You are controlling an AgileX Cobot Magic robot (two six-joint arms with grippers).
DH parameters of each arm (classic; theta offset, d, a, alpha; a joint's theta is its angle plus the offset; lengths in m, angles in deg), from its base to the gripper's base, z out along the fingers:
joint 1: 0 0.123 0 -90
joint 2: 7.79 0 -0.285 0
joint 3: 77.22 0 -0.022 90
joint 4: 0 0.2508 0 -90
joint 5: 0 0 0.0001 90
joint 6: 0 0.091 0 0
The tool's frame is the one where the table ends.
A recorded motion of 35 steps. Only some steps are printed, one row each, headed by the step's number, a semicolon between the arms.
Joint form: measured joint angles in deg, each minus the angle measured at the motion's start. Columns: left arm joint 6, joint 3, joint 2, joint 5, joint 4, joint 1; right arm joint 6, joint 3, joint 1, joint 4, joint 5, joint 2.
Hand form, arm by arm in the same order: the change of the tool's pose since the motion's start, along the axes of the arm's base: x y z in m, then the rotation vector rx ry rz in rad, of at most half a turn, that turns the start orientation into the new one. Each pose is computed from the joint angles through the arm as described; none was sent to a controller.
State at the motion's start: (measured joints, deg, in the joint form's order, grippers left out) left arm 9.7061 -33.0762 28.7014 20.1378 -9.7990 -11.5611; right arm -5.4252 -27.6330 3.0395 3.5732 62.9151 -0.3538
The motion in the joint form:
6: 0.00 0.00 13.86 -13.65 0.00 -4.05; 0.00 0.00 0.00 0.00 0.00 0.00
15: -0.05 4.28 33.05 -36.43 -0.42 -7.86; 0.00 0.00 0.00 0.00 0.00 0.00
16: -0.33 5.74 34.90 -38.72 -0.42 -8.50; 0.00 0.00 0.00 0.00 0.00 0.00
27: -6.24 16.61 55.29 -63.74 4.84 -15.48; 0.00 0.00 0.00 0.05 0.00 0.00
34: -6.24 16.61 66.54 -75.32 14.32 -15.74; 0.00 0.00 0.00 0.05 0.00 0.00
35: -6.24 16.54 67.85 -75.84 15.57 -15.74; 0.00 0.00 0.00 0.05 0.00 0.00
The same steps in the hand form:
6: 0.0520 -0.0185 -0.0109 0.0000 0.0073 -0.0303; 0.0000 0.0000 0.0000 0.0000 0.0000 0.0000
15: 0.1092 -0.0432 -0.0654 0.0161 0.0212 -0.0286; 0.0000 0.0000 0.0000 0.0000 0.0000 0.0000
16: 0.1107 -0.0457 -0.0771 0.0208 0.0388 -0.0326; 0.0000 0.0000 0.0000 0.0000 0.0000 0.0000
27: 0.1063 -0.0736 -0.1726 0.0677 0.1340 -0.1524; 0.0000 0.0001 0.0000 0.0007 0.0000 0.0005
34: 0.1109 -0.0899 -0.2016 0.1329 0.0987 -0.3044; 0.0000 0.0001 0.0000 0.0007 0.0000 0.0005
35: 0.1108 -0.0917 -0.2061 0.1429 0.1077 -0.3257; 0.0000 0.0001 0.0000 0.0007 0.0000 0.0005

